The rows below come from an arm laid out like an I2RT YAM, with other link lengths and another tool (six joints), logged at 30 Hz.
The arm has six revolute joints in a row. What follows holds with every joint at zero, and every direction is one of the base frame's.
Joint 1 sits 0.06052 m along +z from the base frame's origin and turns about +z.
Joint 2 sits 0.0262 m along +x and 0.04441 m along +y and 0.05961 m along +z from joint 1 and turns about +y.
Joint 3 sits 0.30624 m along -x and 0.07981 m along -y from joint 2 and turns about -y.
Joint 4 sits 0.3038 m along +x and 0.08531 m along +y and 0.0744 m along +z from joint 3 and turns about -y.
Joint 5 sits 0.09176 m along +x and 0.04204 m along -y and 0.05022 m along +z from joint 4 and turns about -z.
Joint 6 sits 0.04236 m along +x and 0.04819 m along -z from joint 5 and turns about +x.
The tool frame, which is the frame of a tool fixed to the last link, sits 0.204 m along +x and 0.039 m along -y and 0.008 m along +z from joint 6; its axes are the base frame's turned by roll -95.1, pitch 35.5 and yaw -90 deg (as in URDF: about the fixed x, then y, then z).
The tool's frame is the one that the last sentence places.
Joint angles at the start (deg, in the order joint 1, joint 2, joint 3, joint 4, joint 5, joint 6):
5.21, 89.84, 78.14, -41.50, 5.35, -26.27
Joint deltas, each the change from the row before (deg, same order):
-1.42, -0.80, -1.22, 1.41, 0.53, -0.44
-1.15, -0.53, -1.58, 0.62, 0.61, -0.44
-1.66, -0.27, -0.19, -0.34, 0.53, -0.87
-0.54, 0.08, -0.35, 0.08, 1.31, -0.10
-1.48, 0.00, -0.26, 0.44, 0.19, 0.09
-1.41, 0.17, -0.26, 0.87, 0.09, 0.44
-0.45, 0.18, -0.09, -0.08, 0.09, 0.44
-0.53, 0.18, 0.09, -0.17, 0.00, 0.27
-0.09, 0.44, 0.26, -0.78, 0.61, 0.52
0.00, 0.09, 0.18, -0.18, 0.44, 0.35
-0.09, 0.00, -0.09, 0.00, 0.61, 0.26
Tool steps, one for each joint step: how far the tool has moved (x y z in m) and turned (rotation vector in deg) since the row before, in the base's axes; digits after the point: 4 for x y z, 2 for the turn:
0.0001, -0.0160, 0.0021, -0.61, -1.00, -1.39
-0.0050, -0.0139, -0.0069, -0.78, 0.43, -1.18
-0.0034, -0.0180, 0.0001, -0.96, 0.33, -1.29
-0.0023, -0.0107, -0.0025, -1.11, 0.35, -1.25
-0.0010, -0.0150, -0.0006, -0.10, -0.19, -1.67
0.0006, -0.0142, -0.0007, 0.18, -0.51, -1.81
-0.0015, -0.0048, -0.0028, 0.20, 0.27, -0.85
-0.0011, -0.0052, -0.0015, 0.17, 0.21, -0.74
-0.0029, -0.0035, -0.0041, -0.13, 0.89, -0.86
-0.0005, -0.0019, 0.0005, -0.15, 0.04, -0.54
-0.0013, -0.0034, -0.0003, -0.34, 0.07, -0.65

